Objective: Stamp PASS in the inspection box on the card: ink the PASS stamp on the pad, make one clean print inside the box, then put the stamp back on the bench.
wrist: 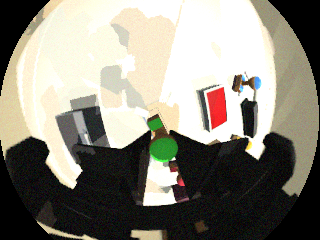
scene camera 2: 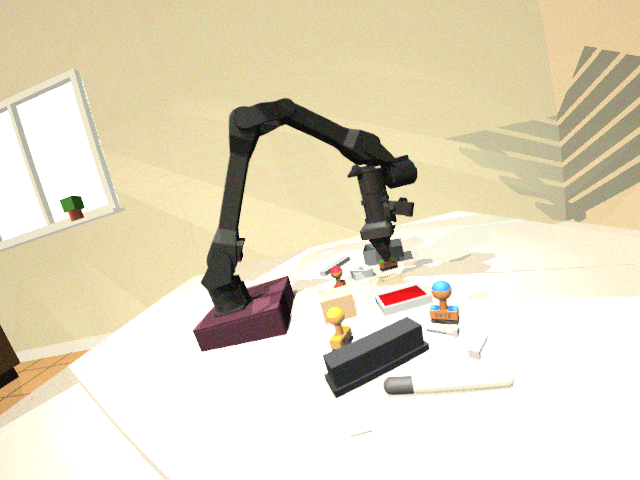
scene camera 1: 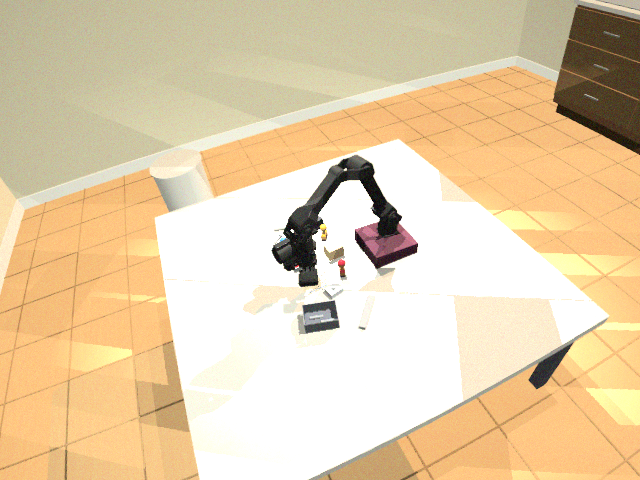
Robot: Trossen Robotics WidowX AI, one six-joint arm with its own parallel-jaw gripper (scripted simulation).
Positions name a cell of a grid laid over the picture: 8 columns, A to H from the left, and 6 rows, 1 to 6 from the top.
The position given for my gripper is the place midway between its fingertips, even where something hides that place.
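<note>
A grey tray (scene camera 1: D4) is in my sight, and the wrist view shows me the tray (wrist: C4) too. That view also gives me a green-knobbed stamp (wrist: E4) and a pale card (wrist: E3). In scene camera 2 I see a tan box (scene camera 2: E4), a blue-knobbed date stamp (scene camera 2: F4), a black block (scene camera 2: E5) and a marker (scene camera 2: G5). Scene camera 1 does not show the green-knobbed stamp, which is hidden by my gripper. And my gripper (scene camera 2: E4) is visible to me as well, with the wrist view showing the gripper (wrist: E4) and scene camera 1 showing the gripper (scene camera 1: D4).
</note>
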